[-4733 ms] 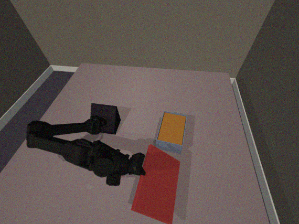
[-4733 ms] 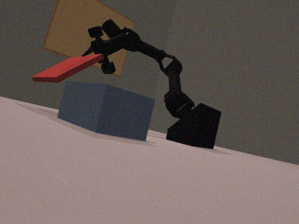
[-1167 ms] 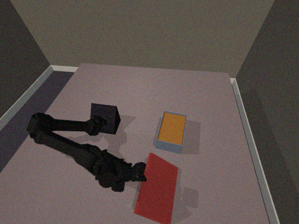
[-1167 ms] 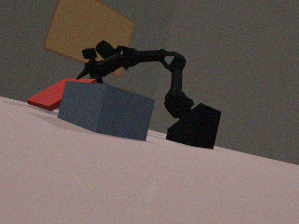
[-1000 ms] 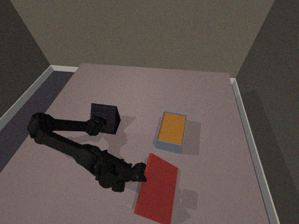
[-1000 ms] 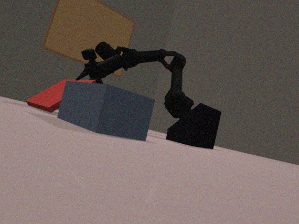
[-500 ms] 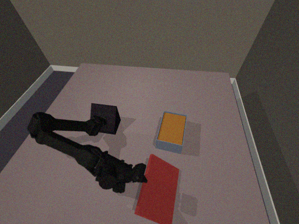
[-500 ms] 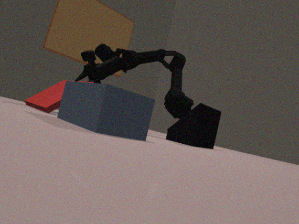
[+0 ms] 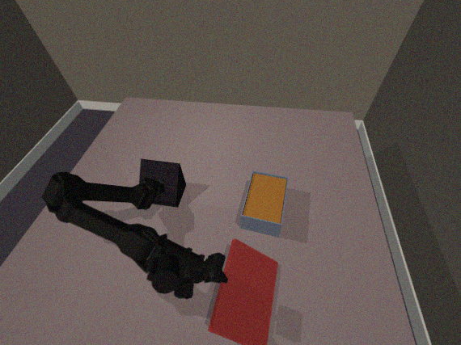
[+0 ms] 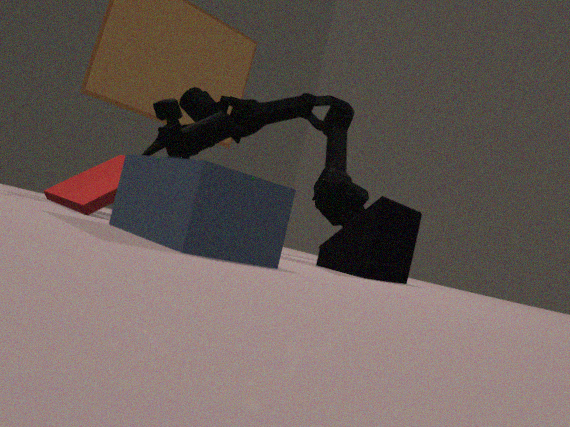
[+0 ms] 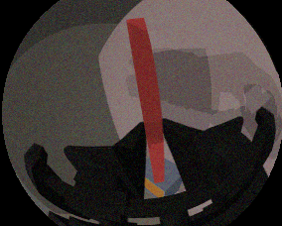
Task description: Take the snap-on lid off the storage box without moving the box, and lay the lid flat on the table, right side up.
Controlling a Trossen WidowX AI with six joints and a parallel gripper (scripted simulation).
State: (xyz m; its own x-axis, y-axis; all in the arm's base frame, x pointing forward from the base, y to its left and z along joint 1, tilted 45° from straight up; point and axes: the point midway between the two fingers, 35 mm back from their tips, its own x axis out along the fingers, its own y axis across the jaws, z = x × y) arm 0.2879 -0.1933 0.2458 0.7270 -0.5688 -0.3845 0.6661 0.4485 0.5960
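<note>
Now: the red lid 70 mm ahead of my gripper tip, 50 mm below it and 10 mm to the right of it. Also, from my gripper tip: blue storage box (300 mm to the left, 110 mm ahead, 60 mm below).
</note>
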